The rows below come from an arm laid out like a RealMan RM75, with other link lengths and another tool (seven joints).
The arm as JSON. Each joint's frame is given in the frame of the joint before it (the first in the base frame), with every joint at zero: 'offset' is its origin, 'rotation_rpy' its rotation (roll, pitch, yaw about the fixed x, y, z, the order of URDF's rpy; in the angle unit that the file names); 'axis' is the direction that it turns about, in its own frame. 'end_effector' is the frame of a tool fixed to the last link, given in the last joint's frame.
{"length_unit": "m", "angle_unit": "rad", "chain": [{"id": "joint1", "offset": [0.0, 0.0, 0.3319], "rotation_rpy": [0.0, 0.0, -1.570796], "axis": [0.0, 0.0, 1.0]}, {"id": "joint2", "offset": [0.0, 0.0, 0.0], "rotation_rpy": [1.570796, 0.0, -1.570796], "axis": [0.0, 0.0, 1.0]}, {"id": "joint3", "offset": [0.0, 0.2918, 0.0], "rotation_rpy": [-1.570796, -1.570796, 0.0], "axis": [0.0, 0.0, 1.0]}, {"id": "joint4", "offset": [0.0, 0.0, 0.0], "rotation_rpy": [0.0, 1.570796, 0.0], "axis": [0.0, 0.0, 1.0]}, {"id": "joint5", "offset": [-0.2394, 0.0, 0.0], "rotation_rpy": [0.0, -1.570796, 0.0], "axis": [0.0, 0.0, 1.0]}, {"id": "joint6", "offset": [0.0, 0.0, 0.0], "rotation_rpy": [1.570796, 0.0, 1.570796], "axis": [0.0, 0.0, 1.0]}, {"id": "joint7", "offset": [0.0, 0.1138, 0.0], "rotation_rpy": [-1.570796, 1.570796, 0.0], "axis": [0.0, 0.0, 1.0]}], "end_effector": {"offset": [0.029, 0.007, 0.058], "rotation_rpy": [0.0, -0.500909, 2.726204]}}
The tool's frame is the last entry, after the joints.
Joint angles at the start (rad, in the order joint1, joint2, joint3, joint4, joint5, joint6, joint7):
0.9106 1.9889 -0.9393 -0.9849 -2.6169 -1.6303 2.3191
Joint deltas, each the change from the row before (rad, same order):
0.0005 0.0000 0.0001 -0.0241 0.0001 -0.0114 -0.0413
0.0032 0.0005 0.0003 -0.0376 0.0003 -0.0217 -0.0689
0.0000 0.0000 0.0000 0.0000 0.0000 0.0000 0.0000
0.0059 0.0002 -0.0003 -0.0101 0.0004 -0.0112 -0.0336
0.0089 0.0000 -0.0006 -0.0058 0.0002 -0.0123 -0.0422
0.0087 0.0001 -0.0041 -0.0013 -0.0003 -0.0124 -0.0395
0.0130 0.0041 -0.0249 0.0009 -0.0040 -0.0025 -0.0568
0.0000 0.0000 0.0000 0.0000 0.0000 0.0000 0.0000
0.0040 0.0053 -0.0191 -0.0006 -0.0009 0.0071 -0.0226
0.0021 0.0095 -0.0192 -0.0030 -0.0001 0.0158 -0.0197
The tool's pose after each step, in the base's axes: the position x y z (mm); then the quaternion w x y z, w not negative. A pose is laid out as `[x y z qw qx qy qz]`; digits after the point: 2 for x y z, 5 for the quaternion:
[209.80 493.08 121.96 0.37002 -0.59848 0.69815 0.13224]
[199.77 495.01 127.83 0.36500 -0.63285 0.66895 0.13708]
[199.77 495.01 127.83 0.36500 -0.63285 0.66895 0.13708]
[194.31 495.83 128.99 0.36028 -0.64967 0.65525 0.13704]
[188.09 496.79 129.29 0.35335 -0.66987 0.63879 0.13551]
[182.80 497.05 128.24 0.34569 -0.68895 0.62342 0.13109]
[174.11 498.30 122.56 0.33740 -0.71954 0.59467 0.12164]
[174.11 498.30 122.56 0.33740 -0.71954 0.59467 0.12164]
[169.72 498.87 117.65 0.33441 -0.73335 0.58007 0.11780]
[164.78 499.78 111.33 0.33231 -0.74568 0.56538 0.11780]

